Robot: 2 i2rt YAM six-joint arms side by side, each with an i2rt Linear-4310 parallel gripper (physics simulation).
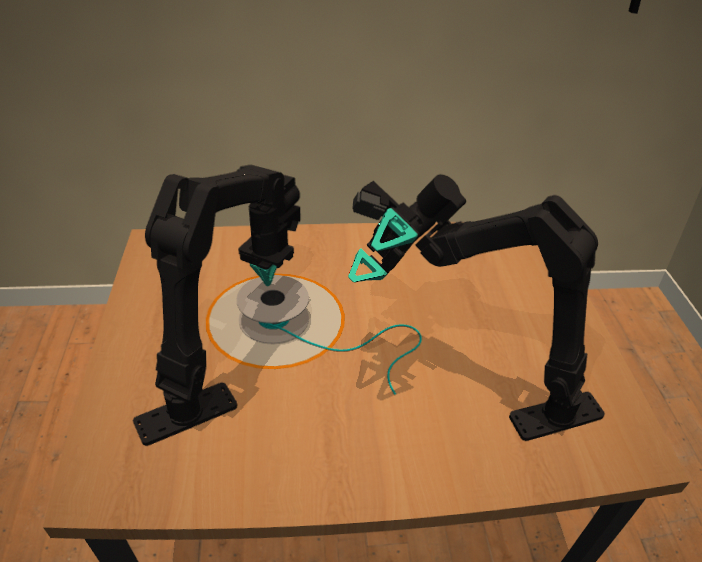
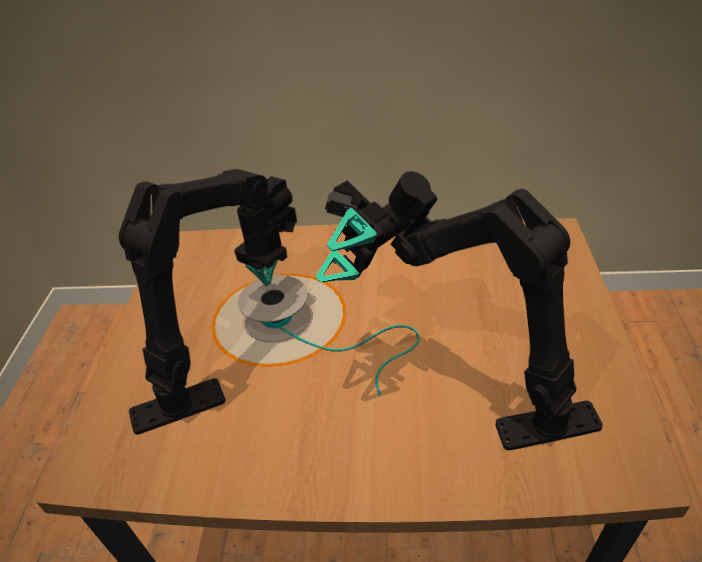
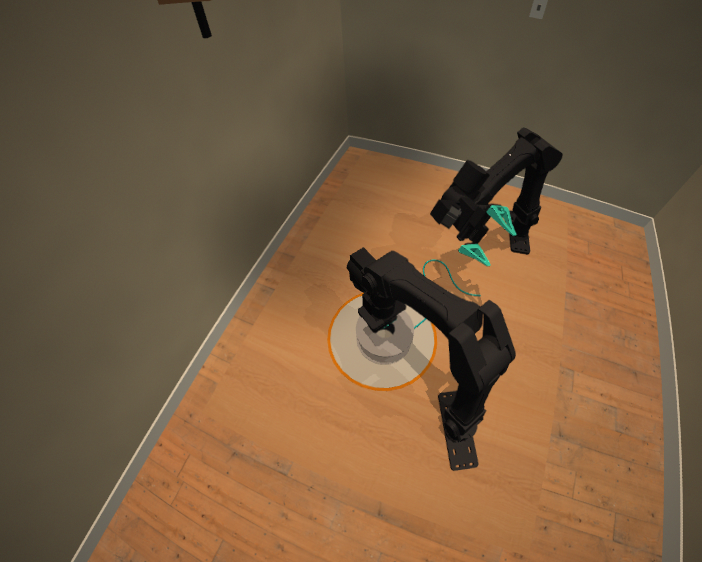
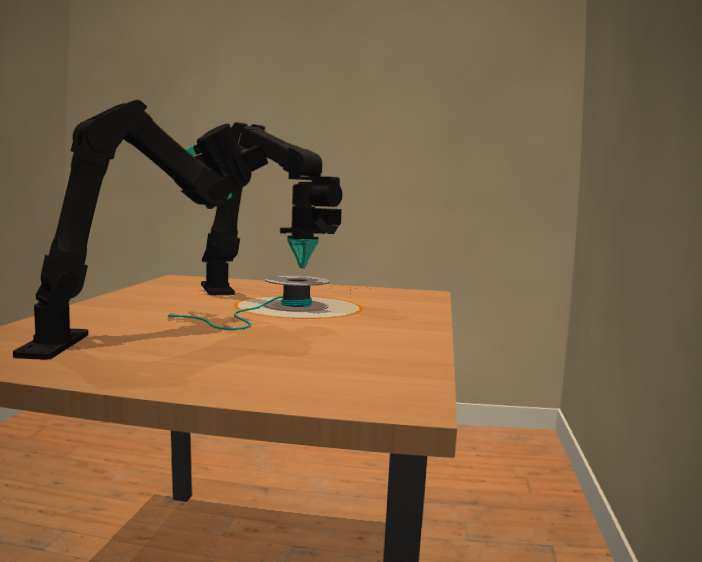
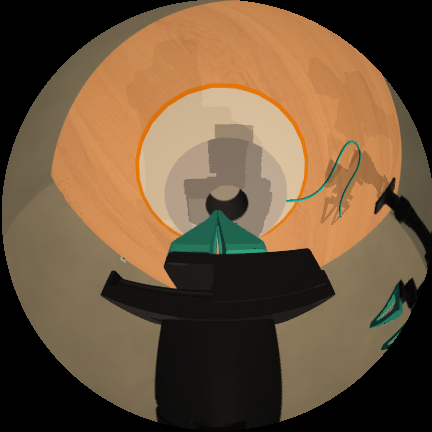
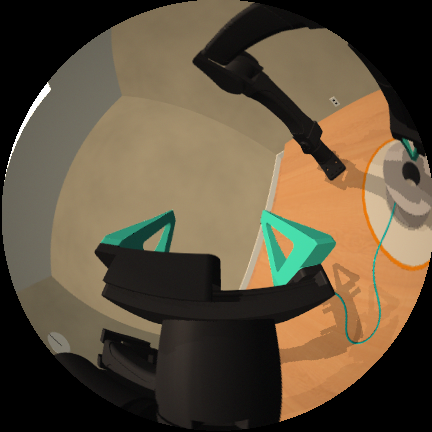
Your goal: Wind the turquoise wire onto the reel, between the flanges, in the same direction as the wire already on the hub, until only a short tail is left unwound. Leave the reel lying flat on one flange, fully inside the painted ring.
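Where they show: left gripper, between the fingertips: (image 1: 268,284) (image 2: 268,284) (image 3: 380,325) (image 4: 302,268) (image 5: 217,214); right gripper, between the fingertips: (image 1: 361,264) (image 2: 323,264) (image 3: 501,251) (image 6: 217,214); left arm's base, origin of its link: (image 1: 185,414) (image 2: 177,407) (image 3: 457,429) (image 4: 217,289) (image 6: 325,157); right arm's base, origin of its link: (image 1: 557,416) (image 2: 548,426) (image 3: 518,232) (image 4: 53,345) (image 5: 385,194).
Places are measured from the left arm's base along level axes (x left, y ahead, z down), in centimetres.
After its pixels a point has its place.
Note:
The grey reel (image 1: 248,301) @(x -22.6, y 17.3, z -6.6 cm) (image 2: 250,303) @(x -22.7, y 16.3, z -6.5 cm) (image 4: 313,281) @(x -30.7, y 19.3, z -6.5 cm) (image 5: 175,185) @(x -27.2, y 22.6, z -6.5 cm) lies flat on one flange inside the painted orange ring (image 1: 207,320) @(x -14.3, y 23.0, z 0.0 cm) (image 4: 361,308) @(x -33.5, y 31.1, z 0.0 cm) (image 5: 138,162) @(x -25.0, y 31.1, z -0.1 cm). Several turquoise turns are low on its hub. From there the turquoise wire (image 1: 420,338) @(x -52.8, y -6.3, z -0.4 cm) (image 2: 418,338) @(x -53.0, y -6.2, z -0.5 cm) (image 5: 360,159) @(x -52.2, y -6.9, z -0.4 cm) (image 6: 374,270) @(x -38.2, y -1.1, z -0.4 cm) runs out over the ring in an S-curve onto the table. My left gripper (image 1: 268,283) @(x -27.7, y 17.2, z -9.3 cm) (image 2: 267,284) @(x -27.7, y 17.2, z -9.3 cm) (image 4: 302,266) @(x -27.7, y 17.2, z -9.3 cm) (image 5: 217,214) @(x -27.7, y 17.2, z -9.3 cm) is shut and empty, pointing down just above the upper flange, near the centre hole. My right gripper (image 1: 367,264) @(x -32.4, y -10.4, z -31.6 cm) (image 6: 217,214) @(x -32.4, y -10.4, z -31.6 cm) is open and empty, raised above the table right of the reel.
The wooden table (image 1: 263,468) @(x -7.8, y -18.4, z 0.0 cm) (image 4: 351,374) @(x -89.4, y 8.8, z 0.0 cm) carries both arm bases (image 1: 217,402) @(x -6.6, y -1.0, z -1.0 cm) (image 1: 524,430) @(x -54.6, y -37.9, z -0.7 cm). The right arm reaches in from the right, its gripper above the region between the ring and the wire's bend. Arm shadows fall over the reel and wire.

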